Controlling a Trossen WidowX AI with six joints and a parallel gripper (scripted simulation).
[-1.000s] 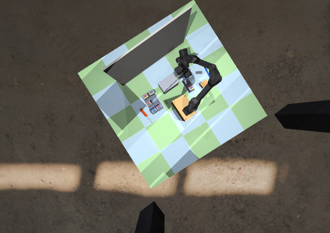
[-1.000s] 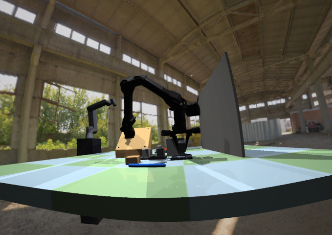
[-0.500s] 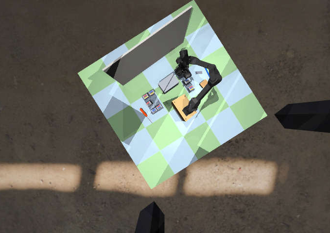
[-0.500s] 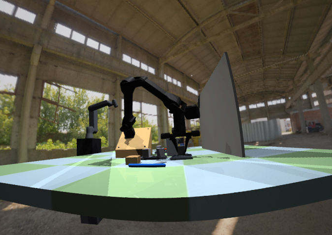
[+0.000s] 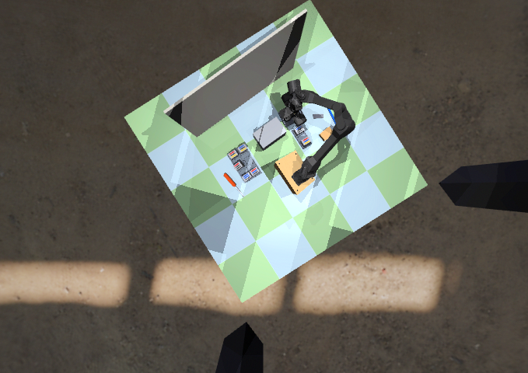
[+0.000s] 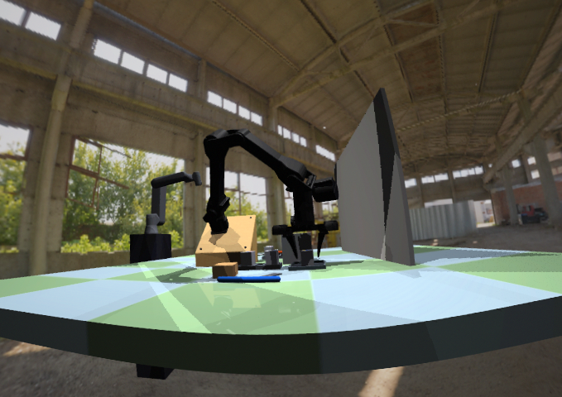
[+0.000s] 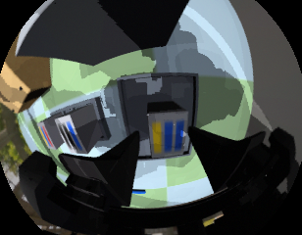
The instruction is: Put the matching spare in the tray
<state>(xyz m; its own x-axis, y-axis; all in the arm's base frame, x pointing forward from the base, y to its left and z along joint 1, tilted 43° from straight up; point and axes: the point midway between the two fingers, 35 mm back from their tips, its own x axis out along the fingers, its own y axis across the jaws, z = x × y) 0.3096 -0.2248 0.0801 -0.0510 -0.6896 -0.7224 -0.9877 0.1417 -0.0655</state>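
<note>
My gripper tip is 2 cm below the yellow-and-blue striped spare. The rest, counted from my gripper tip: dark flat tray (2 cm below); brown block (21 cm behind, 9 cm to the right, 1 cm below); grey mounted unit (19 cm to the left, 3 cm above, 2 cm behind).
</note>
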